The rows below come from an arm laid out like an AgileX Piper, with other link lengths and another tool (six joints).
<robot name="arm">
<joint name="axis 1" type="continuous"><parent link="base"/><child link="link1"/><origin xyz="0 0 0.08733" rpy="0 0 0"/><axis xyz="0 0 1"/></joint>
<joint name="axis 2" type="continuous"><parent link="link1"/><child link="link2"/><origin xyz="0 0 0" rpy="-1.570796 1.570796 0"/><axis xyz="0 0 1"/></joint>
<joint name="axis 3" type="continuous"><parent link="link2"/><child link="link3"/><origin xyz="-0.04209 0.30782 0" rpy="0 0 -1.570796"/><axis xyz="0 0 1"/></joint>
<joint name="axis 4" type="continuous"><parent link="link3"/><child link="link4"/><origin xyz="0.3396 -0.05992 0" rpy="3.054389 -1.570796 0"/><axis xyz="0 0 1"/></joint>
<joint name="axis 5" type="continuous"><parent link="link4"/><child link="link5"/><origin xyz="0 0 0" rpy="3.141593 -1.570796 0"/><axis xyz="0 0 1"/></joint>
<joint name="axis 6" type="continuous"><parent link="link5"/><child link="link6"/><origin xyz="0.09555 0 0" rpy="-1.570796 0 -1.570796"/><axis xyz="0 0 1"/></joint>
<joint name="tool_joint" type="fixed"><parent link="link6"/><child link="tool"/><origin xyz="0.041 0.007 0.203" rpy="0.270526 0 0.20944"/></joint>
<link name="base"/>
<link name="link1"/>
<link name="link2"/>
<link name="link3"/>
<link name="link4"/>
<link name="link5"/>
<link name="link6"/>
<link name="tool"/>
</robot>
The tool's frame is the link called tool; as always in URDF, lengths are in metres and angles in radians. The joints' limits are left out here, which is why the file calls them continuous.
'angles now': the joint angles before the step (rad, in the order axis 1, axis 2, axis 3, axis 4, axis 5, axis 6). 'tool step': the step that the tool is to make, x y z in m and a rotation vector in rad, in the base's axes. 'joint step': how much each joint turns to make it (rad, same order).
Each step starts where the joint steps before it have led.
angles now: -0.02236 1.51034 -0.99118 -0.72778 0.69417 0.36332
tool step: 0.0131 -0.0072 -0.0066 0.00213 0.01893 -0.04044
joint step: 0.00001 0.07288 -0.07149 0.00092 0.03708 0.02324
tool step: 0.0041 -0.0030 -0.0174 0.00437 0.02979 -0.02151
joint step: -0.00006 0.05440 -0.02692 -0.00020 0.01359 0.01732
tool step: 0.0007 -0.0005 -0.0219 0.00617 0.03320 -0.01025
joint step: 0.00000 0.04774 -0.00864 0.00005 0.00006 0.01291
